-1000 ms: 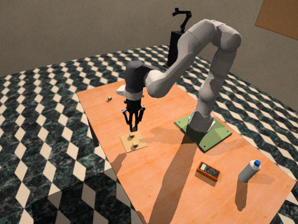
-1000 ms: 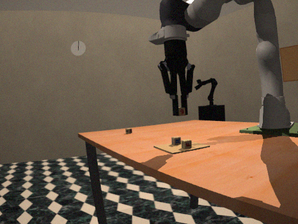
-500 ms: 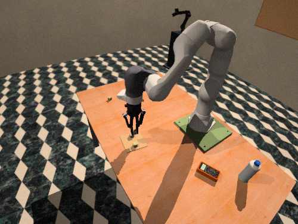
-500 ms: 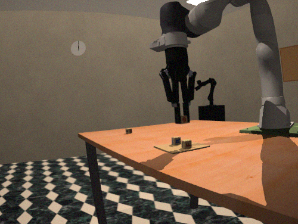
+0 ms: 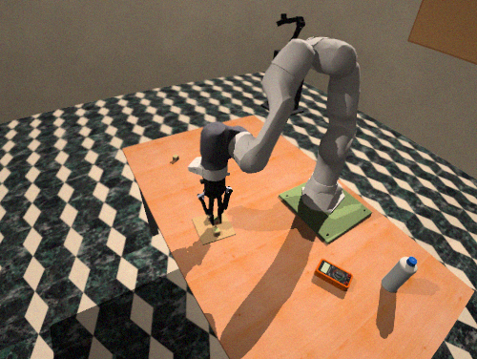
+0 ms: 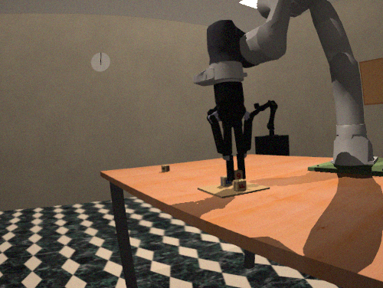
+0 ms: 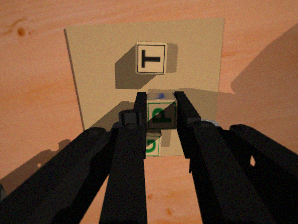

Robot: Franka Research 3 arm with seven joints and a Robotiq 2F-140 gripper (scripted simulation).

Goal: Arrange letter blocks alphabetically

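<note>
Right now the tan mat is 10 mm ahead of my hand and 50 mm below it. From my hand the other things lie so: multimeter: 230 mm behind, 430 mm to the left, 40 mm below.
</note>
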